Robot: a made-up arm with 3 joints. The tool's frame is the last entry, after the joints. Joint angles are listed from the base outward. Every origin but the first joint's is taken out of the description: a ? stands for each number. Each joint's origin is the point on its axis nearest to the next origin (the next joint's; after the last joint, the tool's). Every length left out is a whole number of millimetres.
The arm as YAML. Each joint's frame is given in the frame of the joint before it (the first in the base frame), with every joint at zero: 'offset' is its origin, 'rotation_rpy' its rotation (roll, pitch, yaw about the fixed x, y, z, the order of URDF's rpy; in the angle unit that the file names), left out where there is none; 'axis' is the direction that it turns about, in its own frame. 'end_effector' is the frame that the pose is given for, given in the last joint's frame.
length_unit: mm
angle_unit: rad
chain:
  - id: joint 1
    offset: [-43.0, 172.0, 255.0]
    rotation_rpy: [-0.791, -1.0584, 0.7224]
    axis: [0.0, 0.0, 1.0]
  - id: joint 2
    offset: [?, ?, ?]
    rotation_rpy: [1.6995, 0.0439, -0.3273]
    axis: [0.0, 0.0, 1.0]
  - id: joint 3
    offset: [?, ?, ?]
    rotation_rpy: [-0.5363, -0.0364, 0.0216]
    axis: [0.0, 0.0, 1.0]
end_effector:
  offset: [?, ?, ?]
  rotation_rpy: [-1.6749, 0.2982, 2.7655]
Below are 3 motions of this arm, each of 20 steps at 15 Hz.
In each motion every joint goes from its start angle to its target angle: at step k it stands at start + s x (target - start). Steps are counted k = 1, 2, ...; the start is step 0. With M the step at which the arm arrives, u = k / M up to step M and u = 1 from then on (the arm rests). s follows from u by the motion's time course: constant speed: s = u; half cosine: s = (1 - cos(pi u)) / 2; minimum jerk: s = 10 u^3 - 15 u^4 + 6 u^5.
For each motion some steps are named. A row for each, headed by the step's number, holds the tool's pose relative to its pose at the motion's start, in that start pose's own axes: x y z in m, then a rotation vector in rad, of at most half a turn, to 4 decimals.
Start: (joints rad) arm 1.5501 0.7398 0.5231
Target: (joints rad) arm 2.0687 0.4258 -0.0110
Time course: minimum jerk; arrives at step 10
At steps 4, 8, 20:
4: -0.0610 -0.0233 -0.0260 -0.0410 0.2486 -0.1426
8: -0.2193 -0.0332 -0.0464 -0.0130 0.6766 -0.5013
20: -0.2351 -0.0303 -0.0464 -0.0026 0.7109 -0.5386

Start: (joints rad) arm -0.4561 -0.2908 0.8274
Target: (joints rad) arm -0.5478 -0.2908 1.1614
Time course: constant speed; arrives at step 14
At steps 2, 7, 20:
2: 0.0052 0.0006 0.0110 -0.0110 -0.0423 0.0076
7: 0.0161 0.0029 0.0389 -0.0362 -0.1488 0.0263
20: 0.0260 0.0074 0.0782 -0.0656 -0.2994 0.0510

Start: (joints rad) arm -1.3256 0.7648 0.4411
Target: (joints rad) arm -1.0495 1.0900 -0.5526
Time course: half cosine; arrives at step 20
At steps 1, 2, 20:
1: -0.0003 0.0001 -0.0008 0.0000 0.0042 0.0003
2: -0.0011 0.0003 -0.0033 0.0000 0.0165 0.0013
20: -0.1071 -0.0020 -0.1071 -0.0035 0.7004 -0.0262

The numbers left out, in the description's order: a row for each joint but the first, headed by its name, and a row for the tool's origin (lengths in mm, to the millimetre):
joint 2: -74.0 -169.0 0.0
joint 3: 16.0 89.0 0.0
tool: -224.0 143.0 0.0

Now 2 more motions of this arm.
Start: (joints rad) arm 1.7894 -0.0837 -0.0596
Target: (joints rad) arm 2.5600 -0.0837 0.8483
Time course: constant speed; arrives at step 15
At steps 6, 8, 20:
6: -0.0771 -0.0476 0.0826 -0.0422 -0.4621 -0.3155
8: -0.1175 -0.0571 0.1044 -0.0754 -0.6066 -0.4301
20: -0.2913 -0.0387 0.1457 -0.2720 -1.0604 -0.8599

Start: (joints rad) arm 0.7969 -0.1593 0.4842
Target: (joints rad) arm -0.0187 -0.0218 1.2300
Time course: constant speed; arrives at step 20
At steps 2, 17, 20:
2: 0.0240 0.0133 0.0167 -0.0189 -0.0591 0.0762
17: 0.1302 0.1607 0.1299 0.0664 -0.5364 0.6172
20: 0.1353 0.1901 0.1492 0.1317 -0.6312 0.7096

